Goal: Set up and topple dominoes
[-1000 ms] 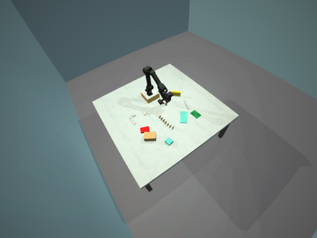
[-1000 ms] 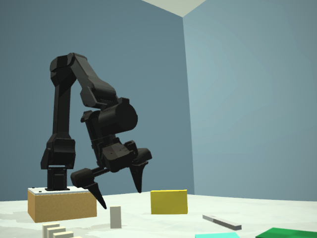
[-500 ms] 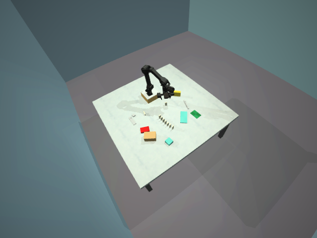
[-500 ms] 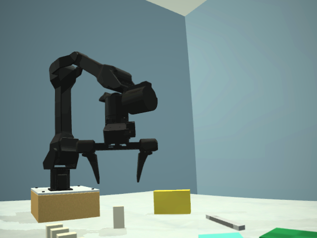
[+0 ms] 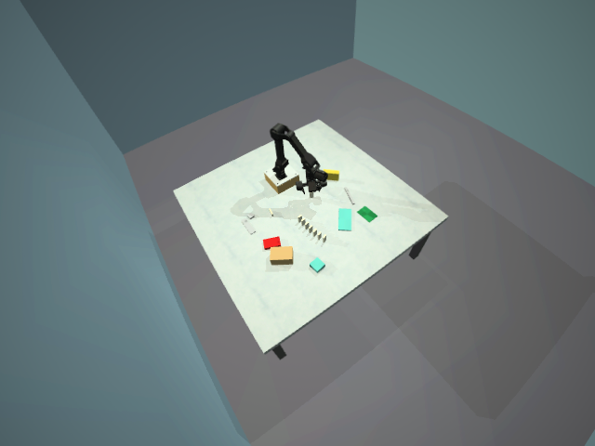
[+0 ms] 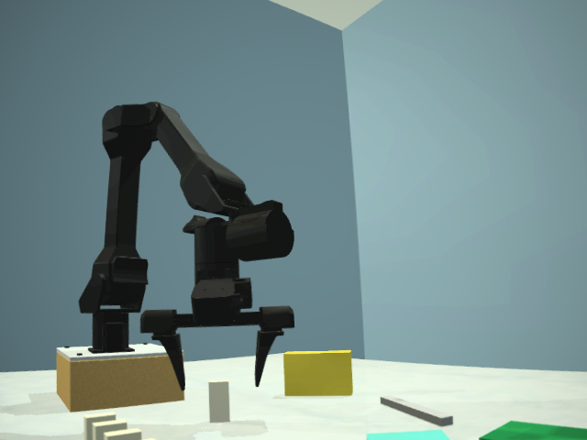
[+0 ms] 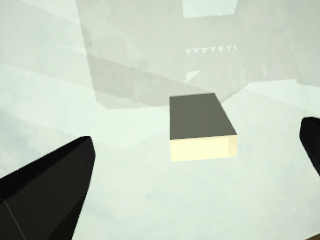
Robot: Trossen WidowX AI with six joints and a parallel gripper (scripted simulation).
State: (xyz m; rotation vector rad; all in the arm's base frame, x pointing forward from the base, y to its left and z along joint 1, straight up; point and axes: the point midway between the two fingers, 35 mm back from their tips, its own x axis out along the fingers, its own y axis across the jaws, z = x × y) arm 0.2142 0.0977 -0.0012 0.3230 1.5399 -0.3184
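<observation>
My gripper tip is 17 cm short of the red block, 38 cm to the left of it and 3 cm above it. From my gripper tip the other things lie so: yellow block 7 cm behind, 20 cm to the left, 1 cm below; then grey bar 13 cm ahead, 20 cm to the left, 4 cm below; then cyan sheet 26 cm ahead, 6 cm to the left, 4 cm below.
</observation>
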